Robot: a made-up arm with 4 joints. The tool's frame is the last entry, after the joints. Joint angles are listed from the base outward. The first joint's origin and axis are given. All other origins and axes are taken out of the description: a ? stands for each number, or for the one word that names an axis. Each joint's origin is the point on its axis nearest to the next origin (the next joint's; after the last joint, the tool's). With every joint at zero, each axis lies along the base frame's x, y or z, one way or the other. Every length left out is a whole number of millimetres.
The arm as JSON. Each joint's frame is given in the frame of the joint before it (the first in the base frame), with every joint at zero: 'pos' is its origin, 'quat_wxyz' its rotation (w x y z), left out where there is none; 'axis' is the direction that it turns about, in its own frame. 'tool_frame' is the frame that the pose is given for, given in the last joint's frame.
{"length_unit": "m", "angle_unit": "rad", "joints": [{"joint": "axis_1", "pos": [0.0, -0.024, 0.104], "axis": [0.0, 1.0, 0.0]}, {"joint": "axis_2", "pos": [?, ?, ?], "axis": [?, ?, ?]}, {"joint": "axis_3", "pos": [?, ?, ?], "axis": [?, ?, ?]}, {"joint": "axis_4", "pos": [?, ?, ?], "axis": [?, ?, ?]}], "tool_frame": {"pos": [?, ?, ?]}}
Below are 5 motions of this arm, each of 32 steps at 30 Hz.
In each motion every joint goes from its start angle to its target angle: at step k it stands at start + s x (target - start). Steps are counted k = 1, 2, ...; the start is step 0. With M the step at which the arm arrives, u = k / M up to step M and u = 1 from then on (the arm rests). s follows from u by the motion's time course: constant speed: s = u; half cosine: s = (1 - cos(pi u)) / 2; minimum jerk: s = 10 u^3 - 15 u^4 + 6 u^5.
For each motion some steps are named. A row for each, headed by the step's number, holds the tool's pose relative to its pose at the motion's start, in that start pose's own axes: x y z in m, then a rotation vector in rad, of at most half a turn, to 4 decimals.
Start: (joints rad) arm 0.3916 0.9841 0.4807 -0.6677
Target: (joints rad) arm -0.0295 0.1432 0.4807 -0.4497
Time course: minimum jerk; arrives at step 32
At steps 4, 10, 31, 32:
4: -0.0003 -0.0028 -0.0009 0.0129 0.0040 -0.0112
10: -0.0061 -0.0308 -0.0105 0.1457 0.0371 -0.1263
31: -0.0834 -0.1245 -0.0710 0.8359 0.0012 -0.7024
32: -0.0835 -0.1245 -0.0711 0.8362 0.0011 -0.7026

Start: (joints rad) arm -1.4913 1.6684 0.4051 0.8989
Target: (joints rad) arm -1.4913 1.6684 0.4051 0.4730
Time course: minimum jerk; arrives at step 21
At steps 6, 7, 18, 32:
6: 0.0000 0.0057 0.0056 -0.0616 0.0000 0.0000
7: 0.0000 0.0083 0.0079 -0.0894 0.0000 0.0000
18: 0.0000 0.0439 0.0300 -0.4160 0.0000 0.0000
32: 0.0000 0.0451 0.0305 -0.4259 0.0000 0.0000

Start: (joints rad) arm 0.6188 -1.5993 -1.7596 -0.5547
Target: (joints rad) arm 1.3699 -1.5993 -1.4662 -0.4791
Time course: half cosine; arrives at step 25
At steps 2, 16, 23, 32:
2: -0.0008 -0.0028 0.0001 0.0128 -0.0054 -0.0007
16: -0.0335 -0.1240 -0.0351 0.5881 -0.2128 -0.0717
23: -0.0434 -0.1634 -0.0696 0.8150 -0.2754 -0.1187
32: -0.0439 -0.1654 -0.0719 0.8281 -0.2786 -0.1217

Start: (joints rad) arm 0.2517 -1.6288 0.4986 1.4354
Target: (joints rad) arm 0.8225 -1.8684 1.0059 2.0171
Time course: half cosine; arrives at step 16
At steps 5, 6, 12, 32:
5: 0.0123 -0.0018 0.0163 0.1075 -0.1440 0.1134
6: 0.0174 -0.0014 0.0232 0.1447 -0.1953 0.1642
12: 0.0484 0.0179 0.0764 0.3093 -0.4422 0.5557
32: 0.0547 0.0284 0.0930 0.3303 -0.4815 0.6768

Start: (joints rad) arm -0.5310 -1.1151 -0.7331 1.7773
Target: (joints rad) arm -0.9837 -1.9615 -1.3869 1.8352
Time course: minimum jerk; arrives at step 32
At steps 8, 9, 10, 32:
8: -0.0076 -0.0121 -0.0219 0.0393 0.0796 -0.0669
9: -0.0109 -0.0161 -0.0293 0.0511 0.1075 -0.0910
10: -0.0151 -0.0206 -0.0375 0.0635 0.1397 -0.1192
32: -0.1705 -0.0883 -0.1290 0.0515 0.8048 -0.7976

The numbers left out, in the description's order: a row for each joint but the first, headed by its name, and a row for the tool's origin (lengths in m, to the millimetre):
axis_2: xyz 0.085 0.0 0.076, axis -1.0 0.0 0.0
axis_3: xyz 0.0 0.044 -0.053, axis 0.0 -1.0 0.0
axis_4: xyz 0.124 0.0 -0.004, axis 1.0 0.0 0.0
tool: xyz 0.0 -0.093 0.089

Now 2 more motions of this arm.
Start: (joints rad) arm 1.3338 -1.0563 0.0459 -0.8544
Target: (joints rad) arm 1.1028 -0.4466 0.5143 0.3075
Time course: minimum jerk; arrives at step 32
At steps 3, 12, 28, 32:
3: -0.0007 -0.0006 -0.0001 0.0040 -0.0040 -0.0020
12: -0.0254 -0.0210 -0.0033 0.1578 -0.1717 -0.0508
28: -0.0607 -0.0519 -0.0165 0.5584 -0.6793 0.1363
32: -0.0607 -0.0521 -0.0166 0.5667 -0.6898 0.1463

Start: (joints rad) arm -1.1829 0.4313 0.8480 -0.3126
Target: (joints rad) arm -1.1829 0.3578 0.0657 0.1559
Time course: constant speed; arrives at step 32
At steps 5, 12, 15, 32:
5: 0.0116 -0.0025 -0.0227 0.0812 0.1199 0.0255
12: 0.0219 -0.0041 -0.0571 0.1956 0.2904 0.0481
15: 0.0241 -0.0041 -0.0724 0.2444 0.3644 0.0531
32: 0.0095 0.0023 -0.1574 0.5118 0.7912 0.0284

